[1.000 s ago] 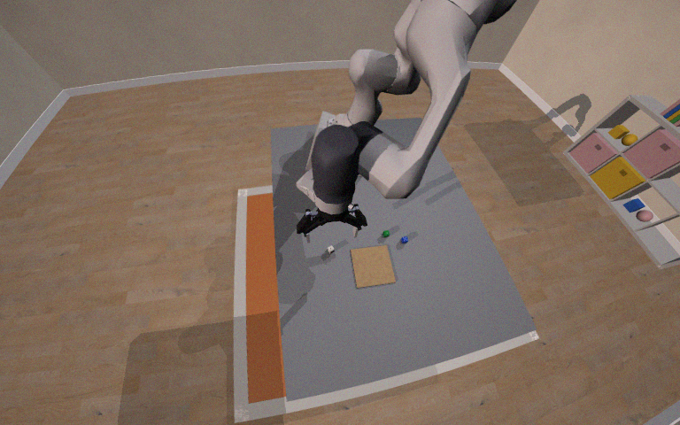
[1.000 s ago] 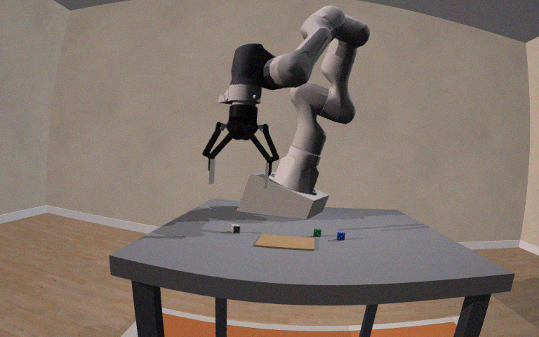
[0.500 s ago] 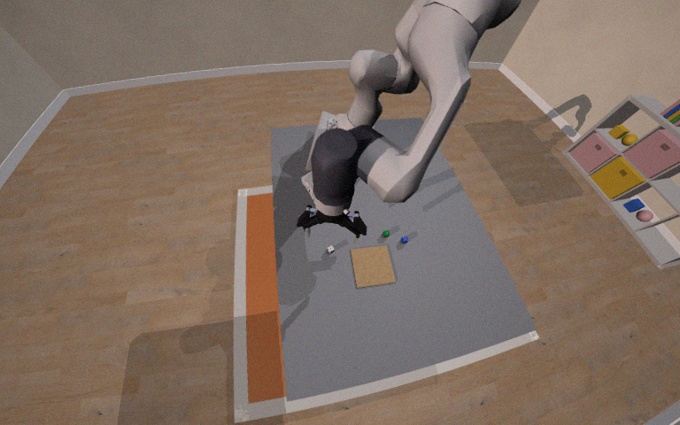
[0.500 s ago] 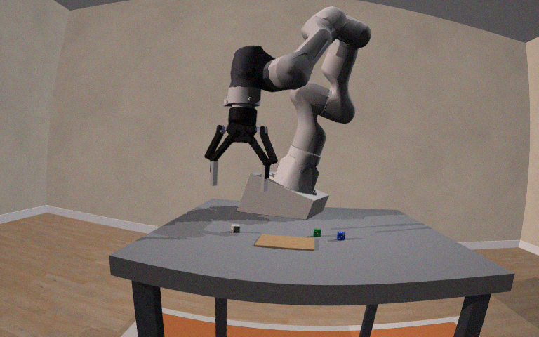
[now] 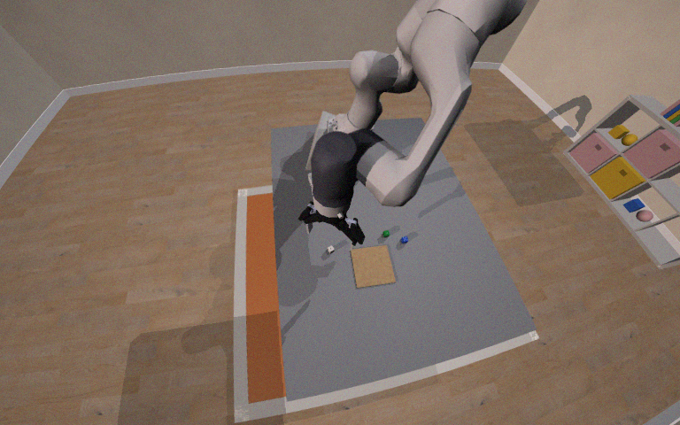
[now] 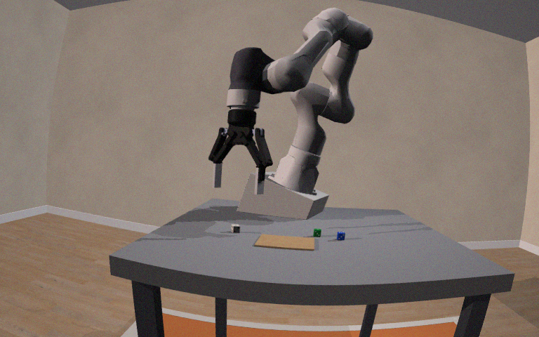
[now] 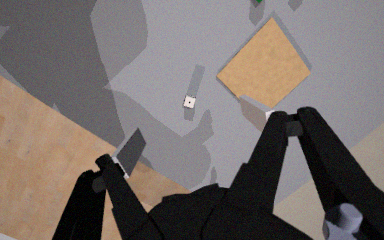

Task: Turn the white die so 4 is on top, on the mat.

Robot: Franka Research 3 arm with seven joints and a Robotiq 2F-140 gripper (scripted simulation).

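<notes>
The white die lies 11 cm below my hand. Round my hand: green die 22 cm to the left, 11 cm below, 3 cm behind; then blue die 29 cm to the left, 11 cm below, 1 cm ahead; then tan mat 14 cm to the left, 12 cm below, 8 cm ahead.
</notes>
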